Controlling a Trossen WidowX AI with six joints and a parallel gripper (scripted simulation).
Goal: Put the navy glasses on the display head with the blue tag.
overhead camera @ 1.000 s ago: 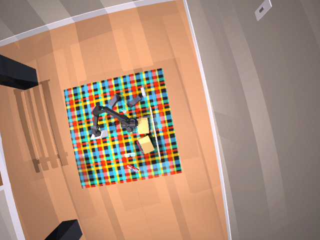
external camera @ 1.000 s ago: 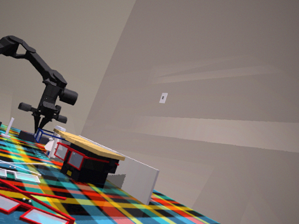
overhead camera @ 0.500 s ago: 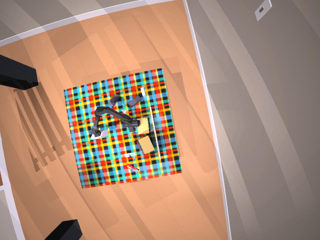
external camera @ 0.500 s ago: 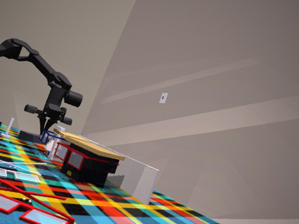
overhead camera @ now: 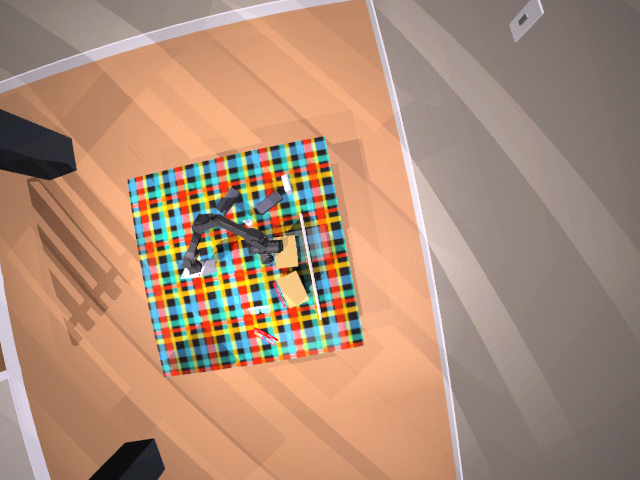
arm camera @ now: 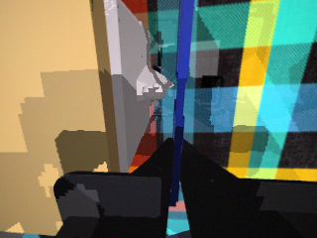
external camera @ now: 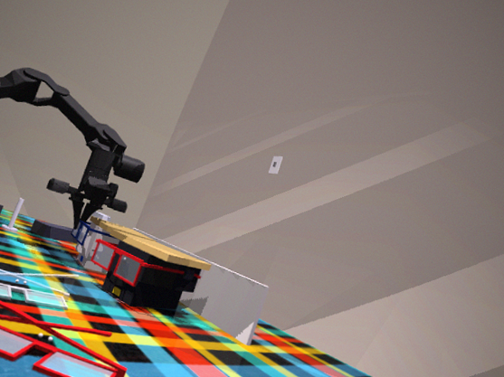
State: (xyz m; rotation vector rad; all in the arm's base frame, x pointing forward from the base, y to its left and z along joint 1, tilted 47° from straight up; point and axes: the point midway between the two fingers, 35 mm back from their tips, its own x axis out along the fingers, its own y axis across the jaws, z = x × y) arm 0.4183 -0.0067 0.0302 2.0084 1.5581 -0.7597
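My gripper tip is 6 cm short of the white display head, 5 cm to the left of it and 1 cm above it. Round my gripper tip: black display head 5 cm ahead, 27 cm to the right, 1 cm below; then grey post 10 cm behind, 18 cm to the left, 4 cm below; then white upright panel 20 cm ahead, 16 cm to the right, 1 cm below.
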